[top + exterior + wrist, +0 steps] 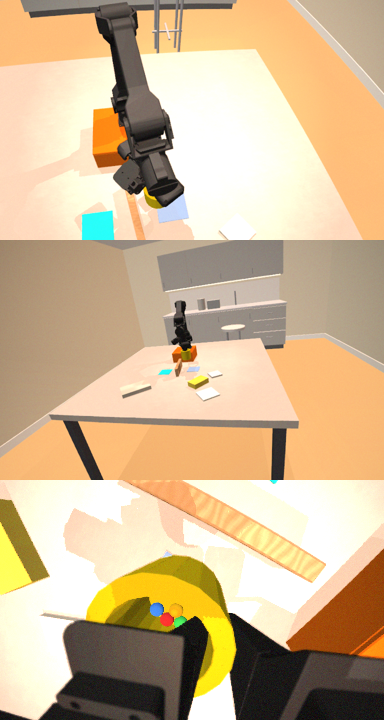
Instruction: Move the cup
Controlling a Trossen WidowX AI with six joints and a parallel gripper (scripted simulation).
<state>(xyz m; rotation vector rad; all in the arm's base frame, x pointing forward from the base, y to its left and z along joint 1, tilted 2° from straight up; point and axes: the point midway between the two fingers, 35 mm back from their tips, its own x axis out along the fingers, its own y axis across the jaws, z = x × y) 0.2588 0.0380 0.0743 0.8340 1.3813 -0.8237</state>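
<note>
Now: gripper tip 16 cm to the left of the cyan pad, 13 cm above it and 5 cm short of it. From my gripper tip the other things lie so: red marble (3 cm to the left, 2 cm below, 2 cm ahead); green marble (3 cm to the left, 2 cm below, 1 cm ahead); yellow cup (2 cm ahead, 1 cm to the left).
</note>
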